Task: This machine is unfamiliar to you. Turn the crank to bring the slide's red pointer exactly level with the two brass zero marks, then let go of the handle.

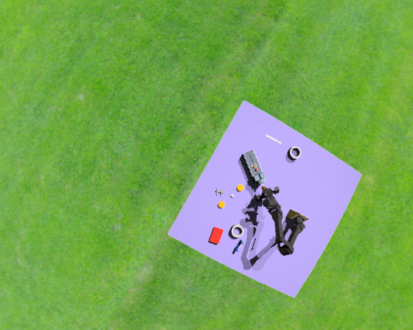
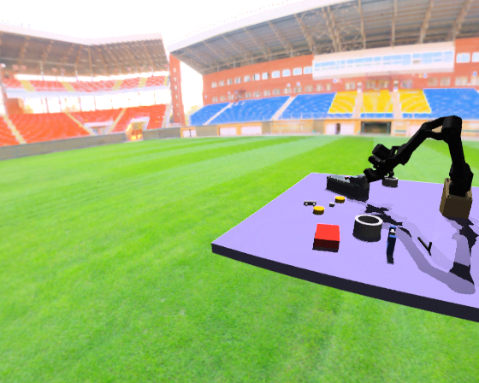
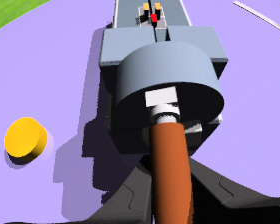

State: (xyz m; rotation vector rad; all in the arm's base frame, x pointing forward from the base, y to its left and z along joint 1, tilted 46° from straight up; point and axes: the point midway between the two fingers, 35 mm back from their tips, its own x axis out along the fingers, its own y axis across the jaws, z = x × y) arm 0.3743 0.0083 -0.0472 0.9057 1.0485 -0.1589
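My gripper tip is 120 mm short of the red pointer, 80 mm to the left of it and 10 mm above it. Round my gripper tip: brown crank handle 30 mm above, 10 mm to the left, 10 mm behind; white bar 390 mm to the right, 110 mm ahead, 90 mm below; small grey bracket 240 mm ahead, 230 mm to the left, 90 mm below.
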